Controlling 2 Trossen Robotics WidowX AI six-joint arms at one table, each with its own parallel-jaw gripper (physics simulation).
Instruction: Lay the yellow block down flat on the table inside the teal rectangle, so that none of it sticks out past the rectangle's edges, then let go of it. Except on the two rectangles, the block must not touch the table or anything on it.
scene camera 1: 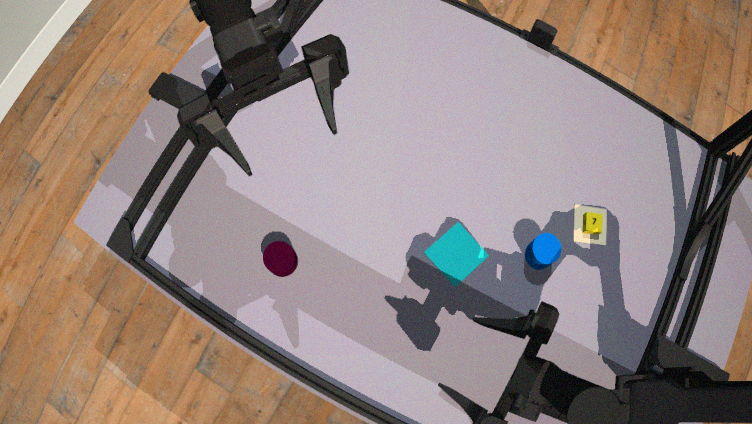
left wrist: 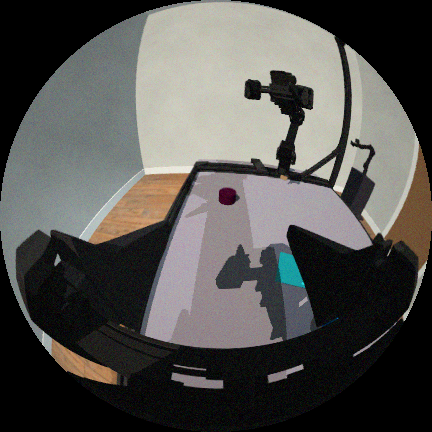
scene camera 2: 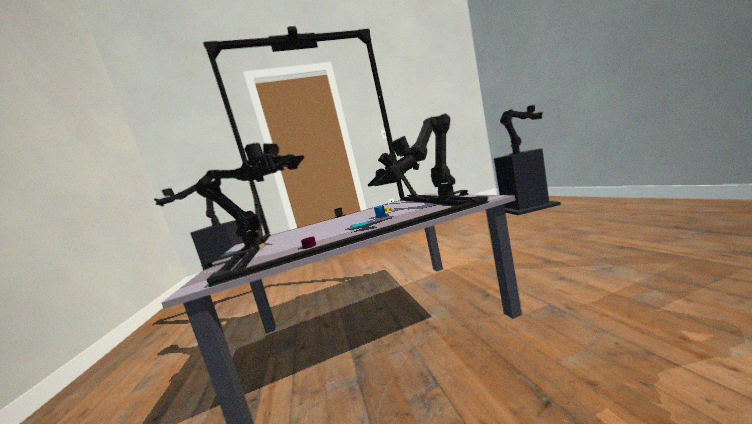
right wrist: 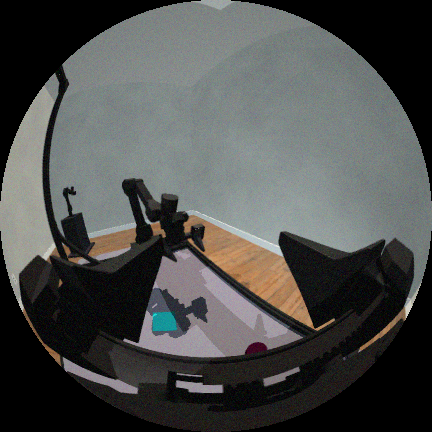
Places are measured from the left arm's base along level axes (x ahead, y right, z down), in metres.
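Where they show: left gripper, fingertip midpoint: (scene camera 1: 456, 351) (left wrist: 230, 228) (scene camera 2: 371, 185) (right wrist: 190, 255); right gripper, fingertip midpoint: (scene camera 1: 292, 153) (left wrist: 267, 80) (scene camera 2: 297, 156) (right wrist: 222, 240); left arm's base, link origin: (scene camera 2: 447, 197); right arm's base, link origin: (left wrist: 282, 172) (scene camera 2: 253, 245).
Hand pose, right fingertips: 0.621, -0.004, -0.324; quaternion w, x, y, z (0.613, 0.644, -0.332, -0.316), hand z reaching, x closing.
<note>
Things, the pixels of their top centre, and the offset from my right fingertips, as dx, dy, dz. "*": a spot on its surface instead.
- yellow block, top centre: (scene camera 1: 594, 222) (scene camera 2: 386, 207) -0.384, +0.219, +0.324
- pale cream rectangle, surface spot: (scene camera 1: 578, 210) * -0.353, +0.232, +0.342
- flat teal rectangle, surface spot: (scene camera 1: 456, 252) (left wrist: 293, 268) (right wrist: 163, 321) (scene camera 2: 359, 224) * -0.189, +0.070, +0.343
- blue cylinder, top centre: (scene camera 1: 547, 248) (scene camera 2: 378, 206) -0.316, +0.128, +0.295
- maroon cylinder, top centre: (scene camera 1: 278, 257) (right wrist: 256, 349) (left wrist: 227, 191) (scene camera 2: 307, 238) +0.046, -0.069, +0.313
The yellow block (scene camera 1: 592, 222) (scene camera 2: 388, 209), marked "7", stands on the pale cream rectangle (scene camera 1: 578, 210) at the right of scene camera 1. It does not show in the wrist views. The flat teal rectangle (scene camera 1: 456, 252) (scene camera 2: 360, 225) (left wrist: 291, 270) (right wrist: 164, 321) bears no block and is partly in shadow. My left gripper (scene camera 1: 457, 351) (left wrist: 230, 228) is open and empty, raised above the table, below the teal rectangle in scene camera 1 and apart from the block. My right gripper (scene camera 1: 292, 153) (right wrist: 222, 240) is open and empty, high at the upper left of scene camera 1.
A blue cylinder (scene camera 1: 546, 248) (scene camera 2: 379, 211) stands between the teal rectangle and the yellow block, close to the cream rectangle. A maroon cylinder (scene camera 1: 280, 258) (scene camera 2: 308, 242) (left wrist: 227, 196) (right wrist: 256, 348) stands farther left in scene camera 1. Dark frame bars run along the table edges.
</note>
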